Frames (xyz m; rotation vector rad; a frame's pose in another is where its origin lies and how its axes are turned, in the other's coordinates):
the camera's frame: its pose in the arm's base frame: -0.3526 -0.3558 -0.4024 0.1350 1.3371 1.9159
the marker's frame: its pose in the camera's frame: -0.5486 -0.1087 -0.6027 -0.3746 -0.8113 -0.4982
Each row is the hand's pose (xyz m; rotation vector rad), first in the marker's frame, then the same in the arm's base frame.
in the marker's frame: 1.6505 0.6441 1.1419 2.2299 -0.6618 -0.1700
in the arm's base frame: -0.0676 0.6078 0.5816 2.3244 1.2280 0.0057
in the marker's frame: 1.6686 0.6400 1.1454 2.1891 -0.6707 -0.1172
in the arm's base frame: -0.0603 0.6252 0.5813 2.3311 1.2008 0.0800
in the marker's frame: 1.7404 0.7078 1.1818 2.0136 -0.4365 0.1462
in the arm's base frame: -0.0952 0.7070 0.6377 2.2177 1.3257 0.5191
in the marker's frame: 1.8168 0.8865 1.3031 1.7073 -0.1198 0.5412
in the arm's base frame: -0.1888 0.8115 0.8188 1.9795 1.4392 1.1839
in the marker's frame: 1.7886 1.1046 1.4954 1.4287 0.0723 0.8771
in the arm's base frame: -0.2973 0.8199 1.0899 1.7633 1.4270 1.7258
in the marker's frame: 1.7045 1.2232 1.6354 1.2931 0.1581 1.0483
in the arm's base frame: -0.3483 0.7574 1.2749 1.6512 1.4036 1.9898
